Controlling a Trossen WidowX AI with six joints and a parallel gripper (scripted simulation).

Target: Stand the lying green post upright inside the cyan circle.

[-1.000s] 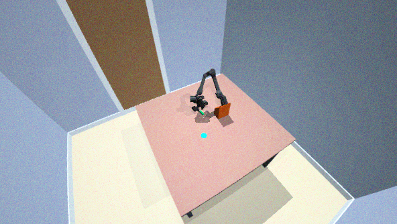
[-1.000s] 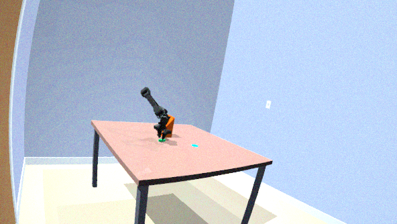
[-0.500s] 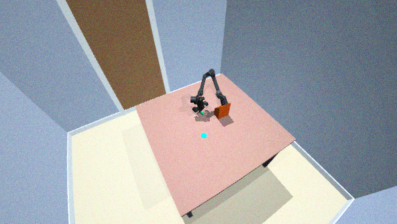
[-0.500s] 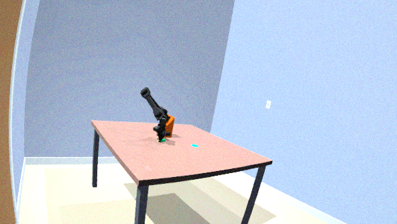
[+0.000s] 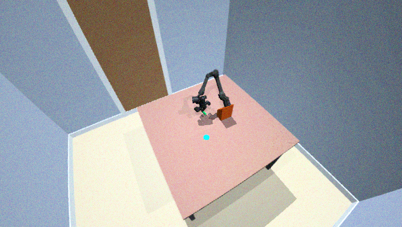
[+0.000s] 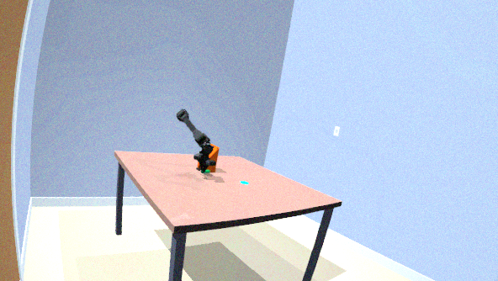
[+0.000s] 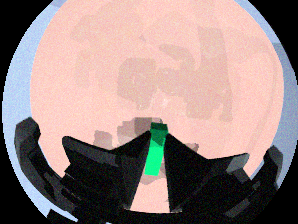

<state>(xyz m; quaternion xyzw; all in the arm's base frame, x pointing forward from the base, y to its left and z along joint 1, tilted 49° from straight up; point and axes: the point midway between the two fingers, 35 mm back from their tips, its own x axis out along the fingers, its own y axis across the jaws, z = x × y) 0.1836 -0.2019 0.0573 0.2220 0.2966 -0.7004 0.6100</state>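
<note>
The cyan circle lies 27 cm to the left of my gripper tip, 14 cm ahead of it and 4 cm below it. The rest, counted from my gripper tip: green post: 2 cm to the left.
</note>
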